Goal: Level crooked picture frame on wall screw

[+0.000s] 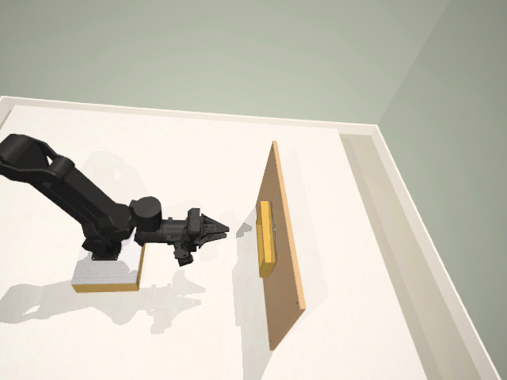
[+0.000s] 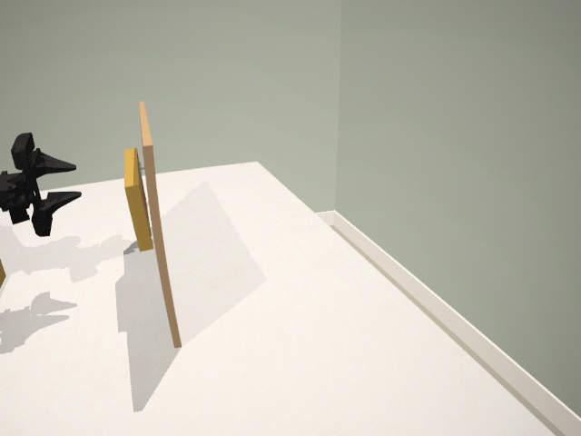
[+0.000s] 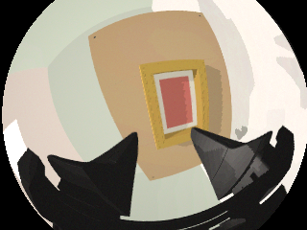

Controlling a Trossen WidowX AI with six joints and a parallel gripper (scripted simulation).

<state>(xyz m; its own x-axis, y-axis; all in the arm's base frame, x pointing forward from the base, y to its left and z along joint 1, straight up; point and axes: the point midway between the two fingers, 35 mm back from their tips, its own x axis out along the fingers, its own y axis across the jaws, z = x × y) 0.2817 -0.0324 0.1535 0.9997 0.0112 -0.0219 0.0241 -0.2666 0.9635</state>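
Now: the yellow picture frame 11 cm ahead of my gripper tip, 1 cm to the left of it and 5 cm below it. Round my gripper tip: wall board 12 cm ahead, 1 cm to the left, 6 cm below.
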